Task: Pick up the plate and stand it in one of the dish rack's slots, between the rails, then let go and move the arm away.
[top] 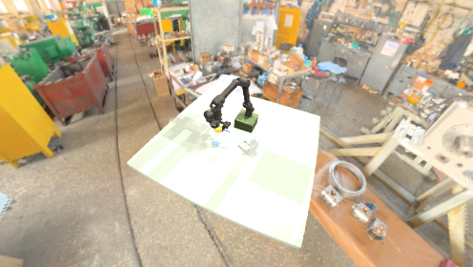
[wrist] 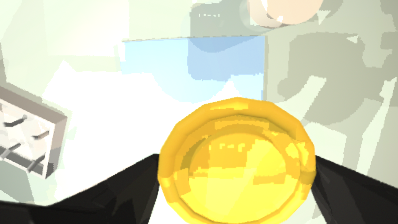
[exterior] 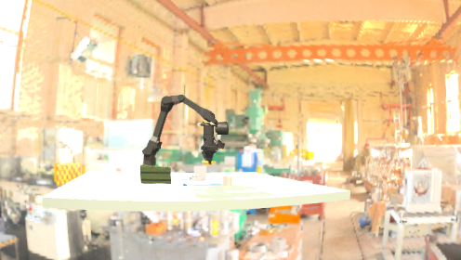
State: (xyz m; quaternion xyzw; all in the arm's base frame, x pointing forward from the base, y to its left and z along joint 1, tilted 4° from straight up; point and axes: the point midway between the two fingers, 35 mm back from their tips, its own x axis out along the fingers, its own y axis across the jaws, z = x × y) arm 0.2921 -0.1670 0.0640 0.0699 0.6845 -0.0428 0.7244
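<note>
Right now the white dish rack is 10 mm ahead of my gripper tip, 230 mm to the left of it and 90 mm below it. From my gripper tip the other things lie so: yellow plate: 10 mm above; pale cylinder: 80 mm ahead, 60 mm to the right, 80 mm below; light blue mat: 10 mm behind, 30 mm to the left, 110 mm below.
</note>
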